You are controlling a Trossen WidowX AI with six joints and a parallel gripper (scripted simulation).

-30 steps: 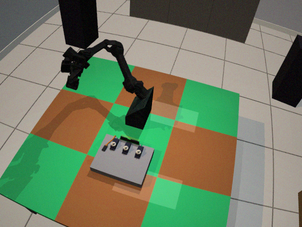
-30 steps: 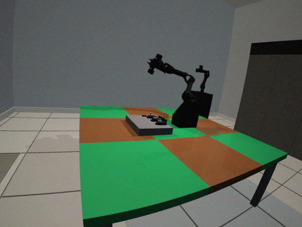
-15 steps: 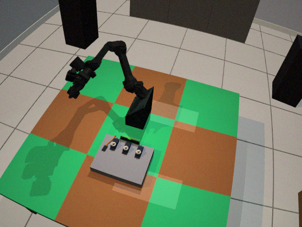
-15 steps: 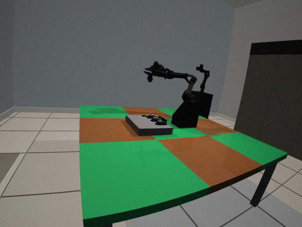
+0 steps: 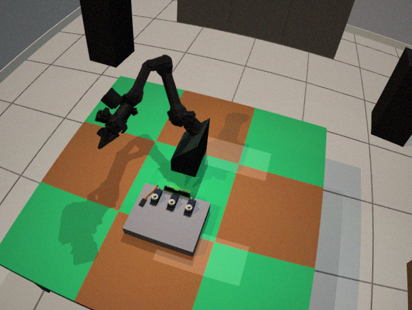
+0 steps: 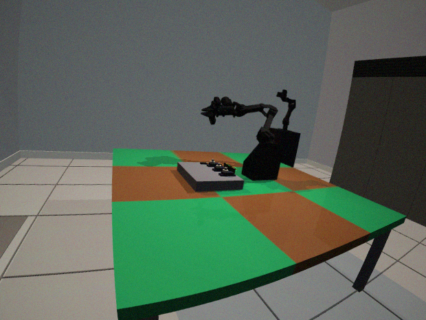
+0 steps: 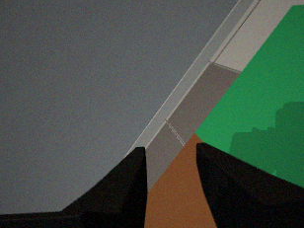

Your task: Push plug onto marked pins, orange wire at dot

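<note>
My gripper tip is now 260 mm to the right of the coloured band, 250 mm above it and 110 mm past it. Round my gripper tip: dark dot: 250 mm to the left, 250 mm below, 110 mm behind; grey holder: 300 mm below, 280 mm to the left, 40 mm ahead.
</note>
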